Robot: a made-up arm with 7 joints.
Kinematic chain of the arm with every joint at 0, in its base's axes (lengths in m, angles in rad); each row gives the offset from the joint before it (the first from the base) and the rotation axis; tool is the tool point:
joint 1: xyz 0 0 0.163 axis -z
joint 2: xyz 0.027 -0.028 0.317 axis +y
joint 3: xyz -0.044 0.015 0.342 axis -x
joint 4: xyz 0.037 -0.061 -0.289 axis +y
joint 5: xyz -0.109 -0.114 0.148 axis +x
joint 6: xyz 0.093 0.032 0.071 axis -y
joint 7: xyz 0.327 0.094 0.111 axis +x
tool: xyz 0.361 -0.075 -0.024
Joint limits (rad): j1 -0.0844..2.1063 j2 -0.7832..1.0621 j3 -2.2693..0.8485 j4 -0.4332..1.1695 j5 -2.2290..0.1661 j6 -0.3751..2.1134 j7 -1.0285..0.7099
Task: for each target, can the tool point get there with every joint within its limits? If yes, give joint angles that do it. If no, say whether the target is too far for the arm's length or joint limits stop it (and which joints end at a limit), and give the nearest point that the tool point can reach.
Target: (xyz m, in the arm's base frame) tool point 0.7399 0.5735 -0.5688
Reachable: no: joint limits stop it (at a limit: joint 1, joint 2, joint 4, joint 5, joint 7) | nearest point 0.5893 0.4381 -0.1878 | short by 0.431 m
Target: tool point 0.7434 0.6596 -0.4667
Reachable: no: joint limits stop it (at a limit: joint 1, joint 2, joint 4, joint 5, joint 7) | nearest point 0.6141 0.5063 -0.1495 | short by 0.375 m
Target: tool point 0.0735 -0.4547 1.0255
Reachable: yes | joints 1.3444 -0.5727 0.0325 -0.1113 -1.5600 -0.0774 -0.7339
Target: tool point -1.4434 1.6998 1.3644
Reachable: no: too far | nearest point -0.6576 0.7744 0.9325 | short by 1.289 m
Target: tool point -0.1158 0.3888 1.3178
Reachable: yes | joints 0.7159 -0.1886 -1.6215 0.4464 -1.7740 1.7254 0.2125
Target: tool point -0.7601 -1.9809 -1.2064
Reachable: no: too far | nearest point -0.3102 -0.8085 -0.1061 | short by 1.670 m
